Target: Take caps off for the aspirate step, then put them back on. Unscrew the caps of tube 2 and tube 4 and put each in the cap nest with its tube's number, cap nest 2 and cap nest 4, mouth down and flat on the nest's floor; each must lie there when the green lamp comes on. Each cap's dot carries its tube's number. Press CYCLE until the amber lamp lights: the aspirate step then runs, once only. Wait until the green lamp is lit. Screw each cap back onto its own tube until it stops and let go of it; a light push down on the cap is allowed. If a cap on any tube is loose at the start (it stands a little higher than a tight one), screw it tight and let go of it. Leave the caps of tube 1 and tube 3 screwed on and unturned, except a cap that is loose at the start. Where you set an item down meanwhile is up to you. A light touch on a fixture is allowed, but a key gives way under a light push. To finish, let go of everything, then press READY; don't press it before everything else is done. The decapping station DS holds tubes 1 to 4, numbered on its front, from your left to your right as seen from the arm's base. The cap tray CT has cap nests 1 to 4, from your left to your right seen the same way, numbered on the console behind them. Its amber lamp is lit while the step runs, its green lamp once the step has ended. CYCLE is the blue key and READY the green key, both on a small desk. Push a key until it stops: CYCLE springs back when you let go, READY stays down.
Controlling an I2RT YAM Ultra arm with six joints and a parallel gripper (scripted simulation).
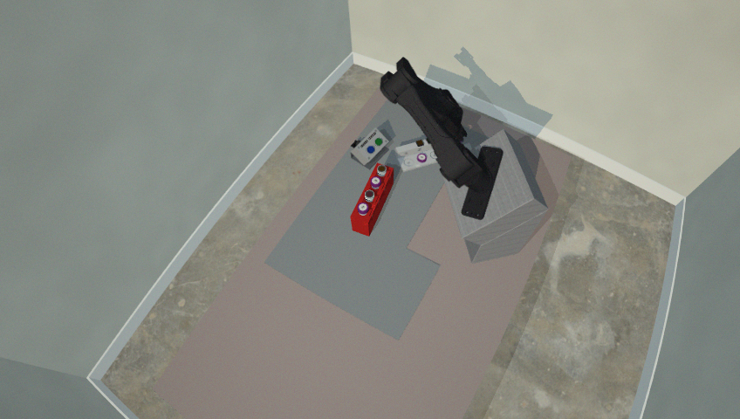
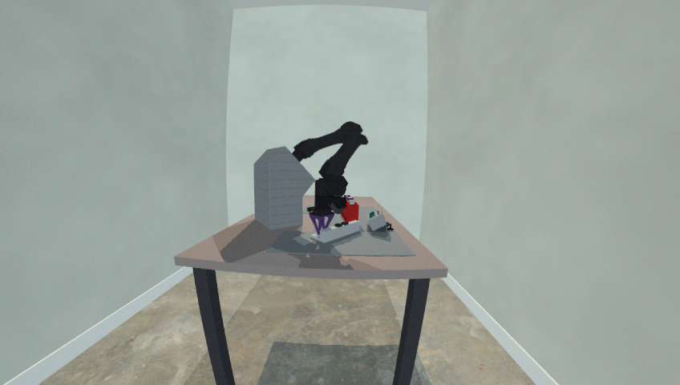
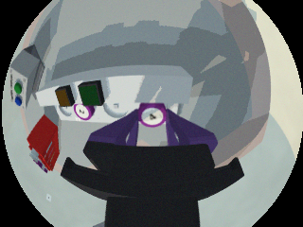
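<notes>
Now: the blue cycle key 20 cm ahead of my hand, 20 cm to the left of it and 3 cm above it. Round my hand: green ready key (20 cm ahead, 16 cm to the left, 3 cm above); key desk (21 cm ahead, 18 cm to the left, 2 cm above).
</notes>
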